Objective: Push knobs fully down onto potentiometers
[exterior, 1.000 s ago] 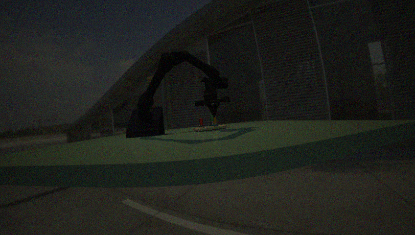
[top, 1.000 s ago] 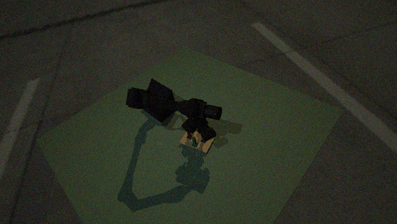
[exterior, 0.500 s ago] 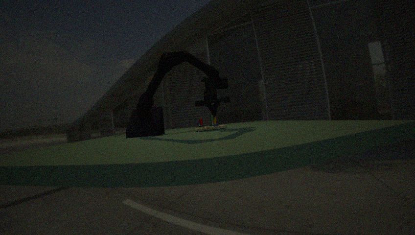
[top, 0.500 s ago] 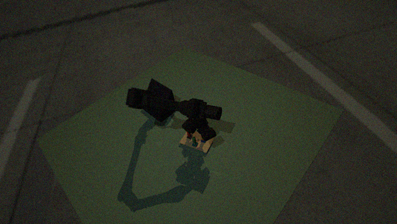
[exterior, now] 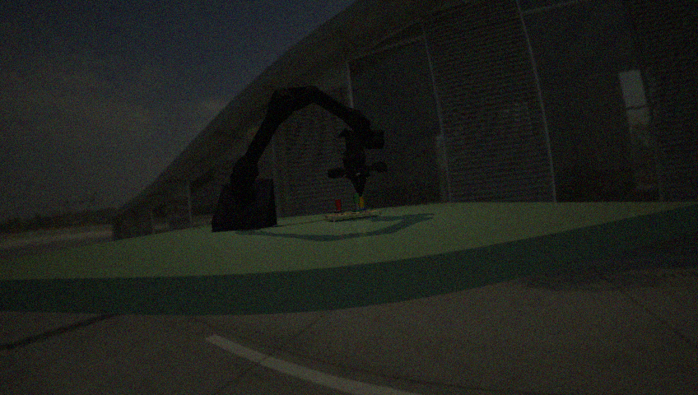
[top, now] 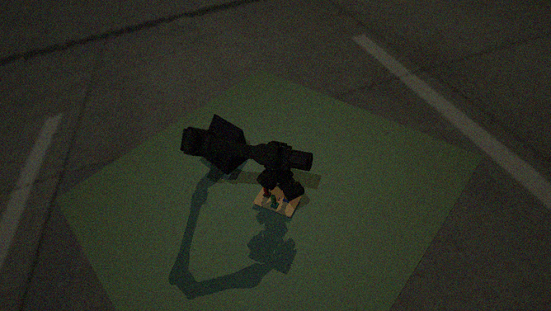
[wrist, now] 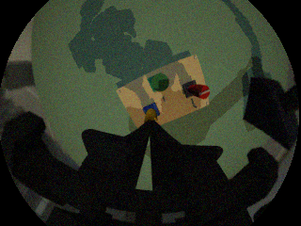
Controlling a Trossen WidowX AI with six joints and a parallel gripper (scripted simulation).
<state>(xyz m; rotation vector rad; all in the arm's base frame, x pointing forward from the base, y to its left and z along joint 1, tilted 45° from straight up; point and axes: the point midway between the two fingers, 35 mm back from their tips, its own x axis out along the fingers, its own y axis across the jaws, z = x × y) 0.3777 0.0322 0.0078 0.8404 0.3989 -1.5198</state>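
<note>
Right now my gripper tip is 10 mm above the orange knob. The rest, counted from my gripper tip: red knob: 70 mm behind, 40 mm to the right, 10 mm below.
</note>
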